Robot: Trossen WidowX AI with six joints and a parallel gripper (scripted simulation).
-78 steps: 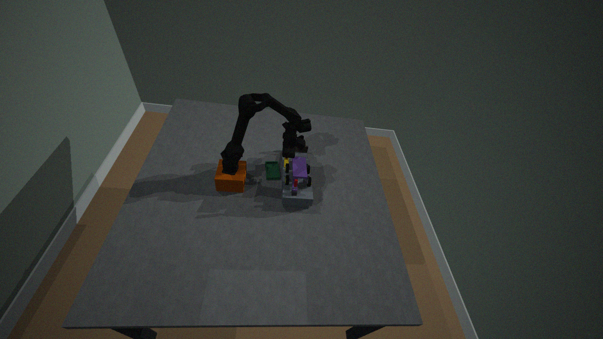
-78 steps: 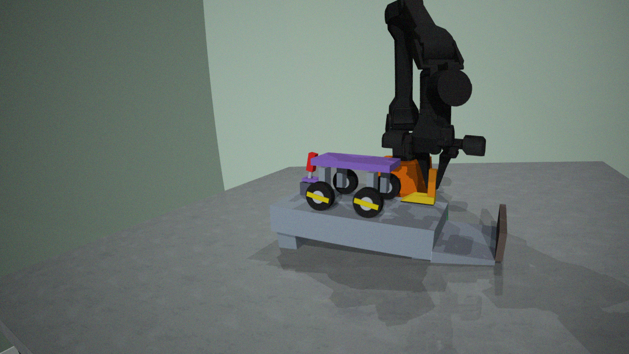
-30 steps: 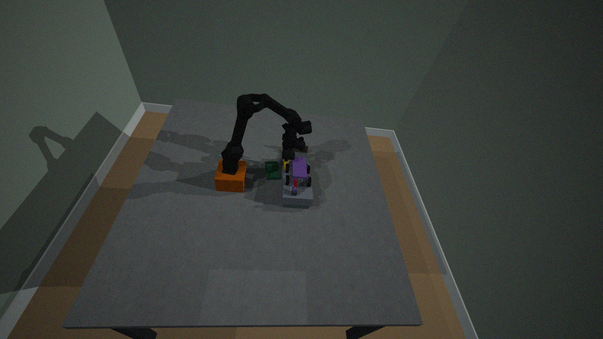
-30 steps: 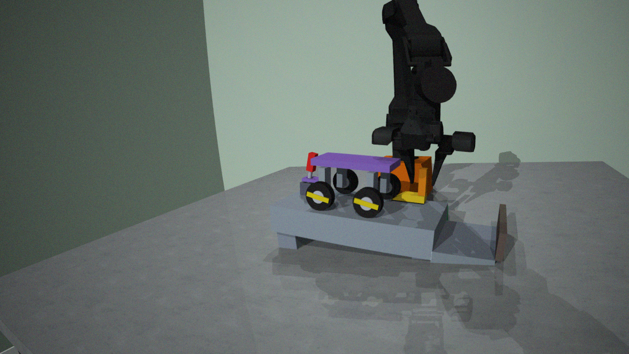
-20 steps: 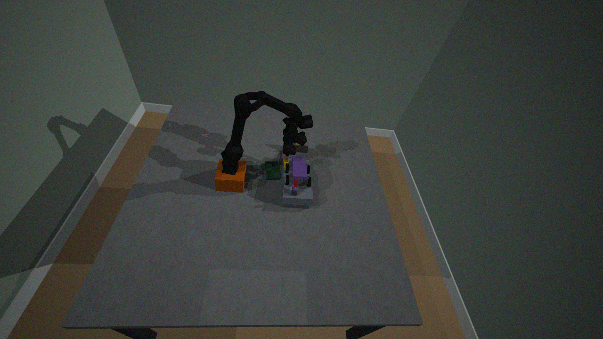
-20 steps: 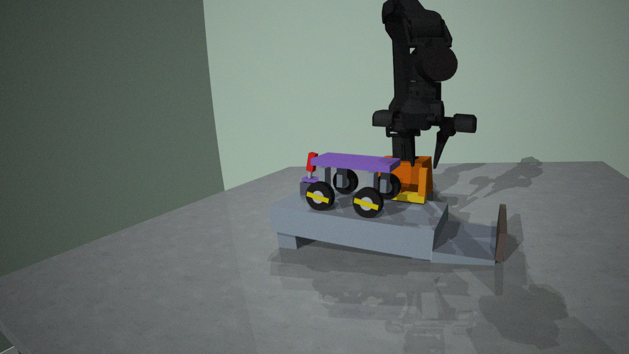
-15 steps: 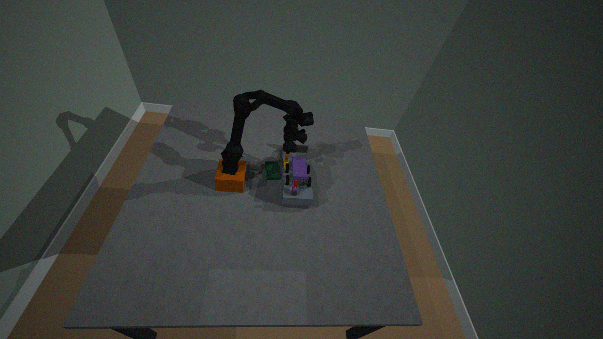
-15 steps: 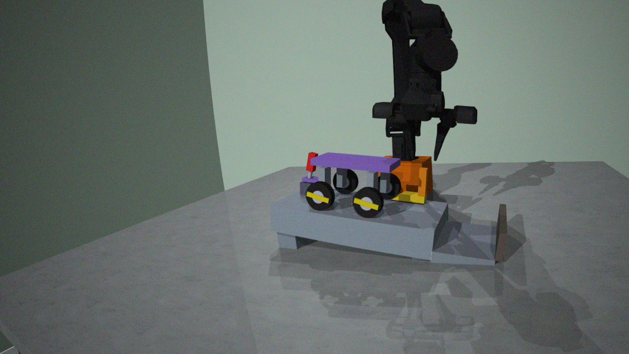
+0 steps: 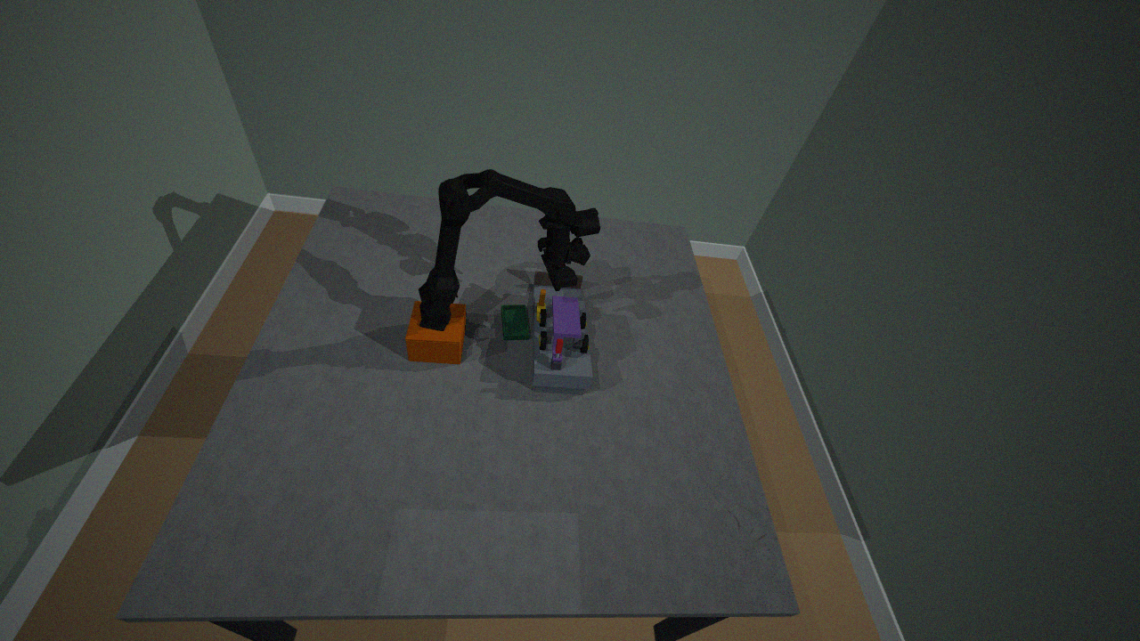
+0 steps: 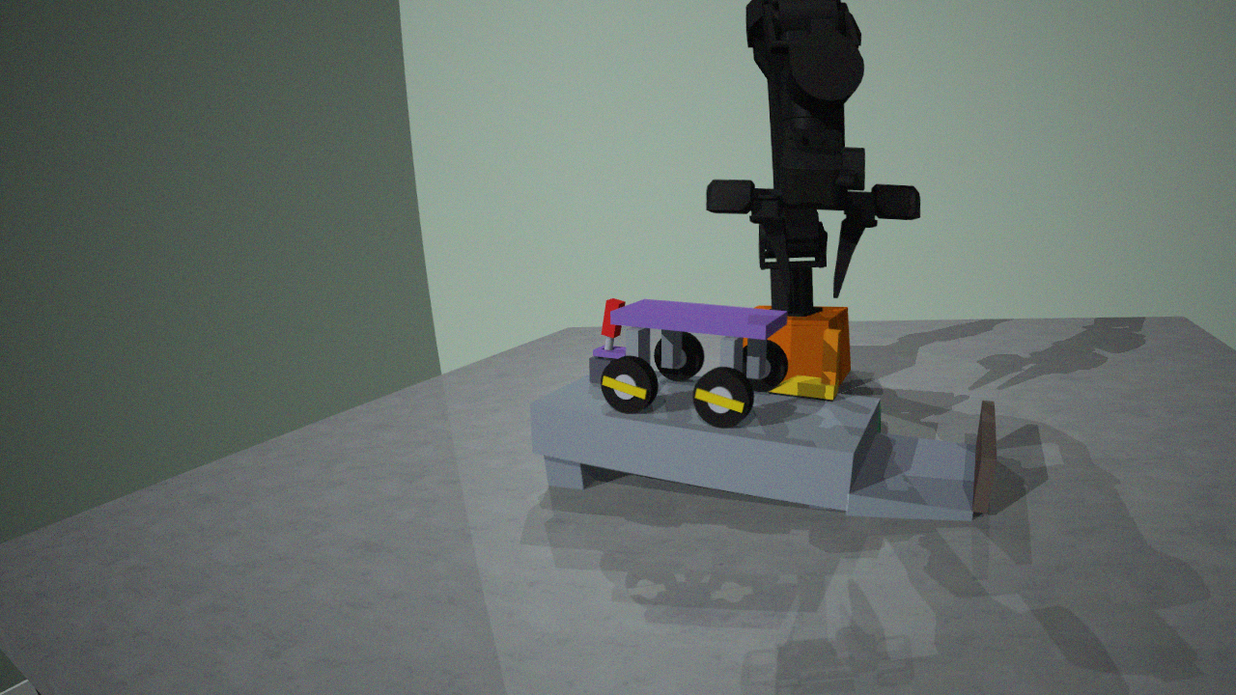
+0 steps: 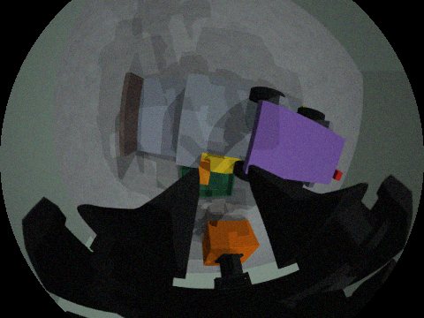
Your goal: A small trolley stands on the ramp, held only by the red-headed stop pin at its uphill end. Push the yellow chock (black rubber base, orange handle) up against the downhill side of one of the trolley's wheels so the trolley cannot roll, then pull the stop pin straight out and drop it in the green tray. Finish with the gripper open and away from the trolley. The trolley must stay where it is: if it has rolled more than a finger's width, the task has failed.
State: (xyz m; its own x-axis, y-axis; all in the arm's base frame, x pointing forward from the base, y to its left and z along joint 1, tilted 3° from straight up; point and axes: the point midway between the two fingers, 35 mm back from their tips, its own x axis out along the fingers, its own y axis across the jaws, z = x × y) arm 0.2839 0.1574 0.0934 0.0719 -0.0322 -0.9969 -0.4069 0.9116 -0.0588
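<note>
Now: gripper tip 5 cm short of the red-headed stop pin, 20 cm to the left of it and 3 cm above it. From my gripper tip the other things lie so: trolley 5 cm ahead, 10 cm to the right, 5 cm below; then grey ramp 5 cm ahead, 9 cm to the right, 11 cm below; then yellow chock 3 cm behind, 2 cm to the right, 8 cm below.
</note>
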